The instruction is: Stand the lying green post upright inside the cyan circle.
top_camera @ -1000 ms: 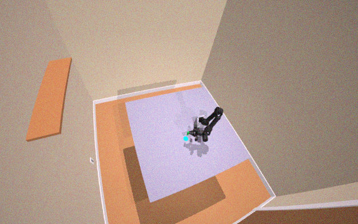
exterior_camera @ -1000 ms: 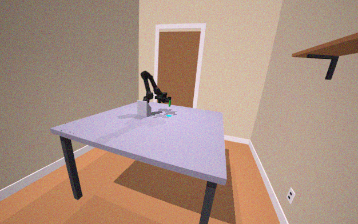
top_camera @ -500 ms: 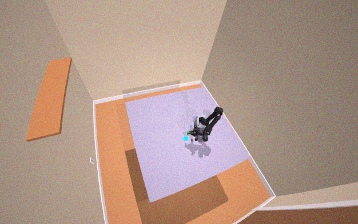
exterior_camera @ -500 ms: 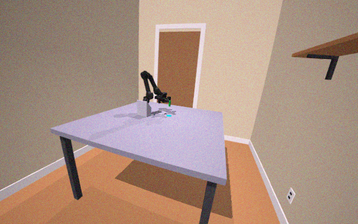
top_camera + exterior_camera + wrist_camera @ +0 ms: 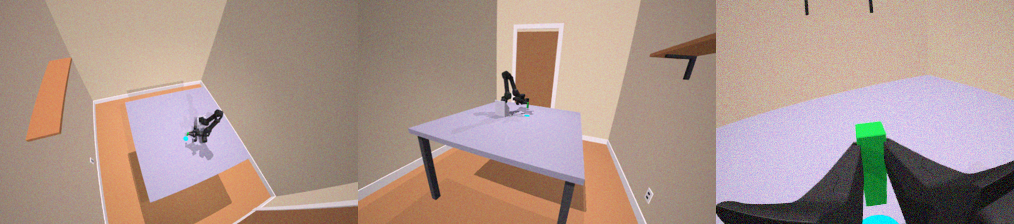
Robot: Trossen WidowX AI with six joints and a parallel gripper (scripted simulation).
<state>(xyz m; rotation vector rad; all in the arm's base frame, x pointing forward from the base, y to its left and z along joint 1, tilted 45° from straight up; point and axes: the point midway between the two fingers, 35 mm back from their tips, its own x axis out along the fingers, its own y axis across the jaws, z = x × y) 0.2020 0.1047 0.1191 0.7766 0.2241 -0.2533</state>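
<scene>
Right now my gripper tip is 140 mm above the cyan circle. The rest, counted from my gripper tip: green post (20 mm below).
</scene>
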